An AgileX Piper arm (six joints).
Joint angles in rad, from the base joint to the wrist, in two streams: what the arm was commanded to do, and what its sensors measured. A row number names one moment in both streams.
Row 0, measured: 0.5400 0.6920 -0.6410 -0.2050 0.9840 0.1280
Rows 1 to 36, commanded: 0.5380 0.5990 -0.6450 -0.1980 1.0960 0.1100; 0.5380 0.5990 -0.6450 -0.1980 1.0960 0.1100; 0.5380 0.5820 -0.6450 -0.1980 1.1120 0.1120; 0.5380 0.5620 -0.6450 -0.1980 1.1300 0.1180; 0.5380 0.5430 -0.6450 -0.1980 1.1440 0.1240; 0.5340 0.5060 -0.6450 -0.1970 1.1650 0.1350; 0.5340 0.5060 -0.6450 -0.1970 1.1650 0.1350; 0.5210 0.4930 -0.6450 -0.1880 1.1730 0.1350; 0.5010 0.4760 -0.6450 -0.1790 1.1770 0.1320; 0.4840 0.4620 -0.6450 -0.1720 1.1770 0.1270; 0.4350 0.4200 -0.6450 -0.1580 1.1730 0.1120; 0.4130 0.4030 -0.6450 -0.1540 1.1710 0.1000; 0.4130 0.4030 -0.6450 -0.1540 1.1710 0.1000; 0.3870 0.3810 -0.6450 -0.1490 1.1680 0.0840; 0.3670 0.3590 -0.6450 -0.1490 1.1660 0.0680; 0.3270 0.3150 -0.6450 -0.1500 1.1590 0.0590; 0.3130 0.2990 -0.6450 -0.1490 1.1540 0.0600; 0.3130 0.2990 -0.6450 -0.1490 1.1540 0.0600; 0.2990 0.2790 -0.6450 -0.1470 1.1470 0.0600; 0.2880 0.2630 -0.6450 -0.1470 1.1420 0.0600; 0.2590 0.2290 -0.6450 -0.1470 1.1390 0.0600; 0.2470 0.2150 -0.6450 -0.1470 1.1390 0.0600; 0.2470 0.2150 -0.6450 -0.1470 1.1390 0.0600; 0.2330 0.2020 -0.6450 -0.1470 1.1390 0.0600; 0.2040 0.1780 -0.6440 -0.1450 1.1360 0.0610; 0.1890 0.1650 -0.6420 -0.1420 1.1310 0.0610; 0.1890 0.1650 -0.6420 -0.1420 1.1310 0.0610; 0.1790 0.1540 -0.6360 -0.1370 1.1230 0.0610; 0.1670 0.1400 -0.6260 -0.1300 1.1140 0.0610; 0.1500 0.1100 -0.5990 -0.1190 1.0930 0.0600; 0.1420 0.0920 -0.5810 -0.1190 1.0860 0.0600; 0.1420 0.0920 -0.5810 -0.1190 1.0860 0.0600; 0.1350 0.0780 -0.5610 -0.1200 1.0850 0.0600; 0.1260 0.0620 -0.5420 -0.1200 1.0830 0.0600; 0.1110 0.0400 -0.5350 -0.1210 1.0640 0.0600; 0.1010 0.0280 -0.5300 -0.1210 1.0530 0.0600
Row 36, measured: 0.1250 0.0620 -0.5420 -0.1250 1.0920 0.0730
